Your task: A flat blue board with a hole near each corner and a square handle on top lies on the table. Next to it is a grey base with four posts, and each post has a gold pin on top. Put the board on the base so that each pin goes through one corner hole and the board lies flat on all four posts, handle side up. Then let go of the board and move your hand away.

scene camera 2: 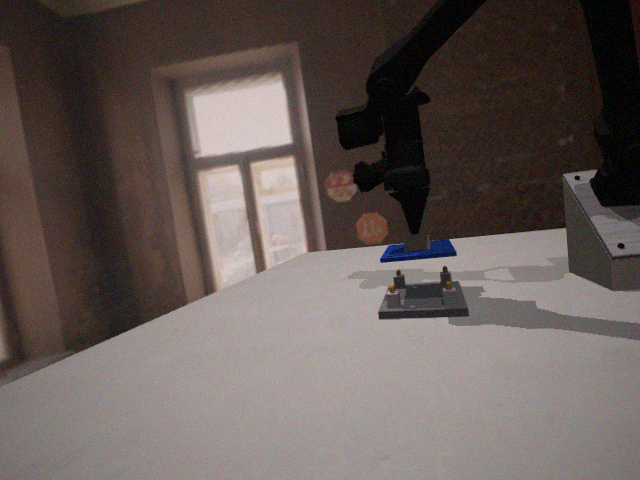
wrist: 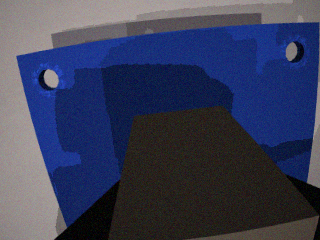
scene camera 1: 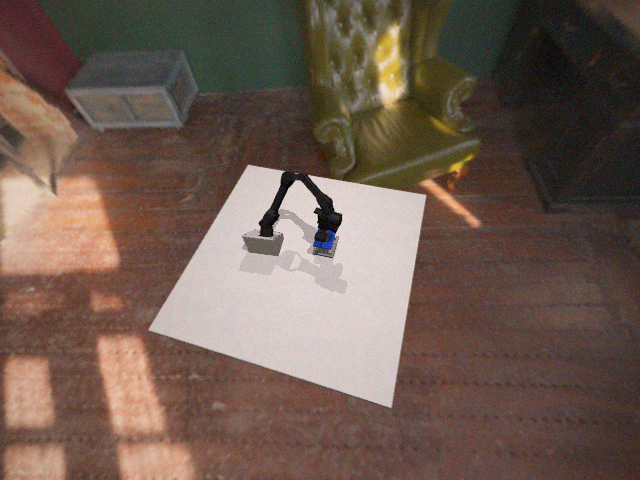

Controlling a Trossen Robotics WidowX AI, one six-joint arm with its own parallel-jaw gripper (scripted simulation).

Labels:
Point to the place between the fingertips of the gripper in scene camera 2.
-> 415, 232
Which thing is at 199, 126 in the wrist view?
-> A flat blue board.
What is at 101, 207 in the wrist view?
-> The gripper.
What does the gripper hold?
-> A flat blue board.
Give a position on a grey base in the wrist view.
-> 108, 32

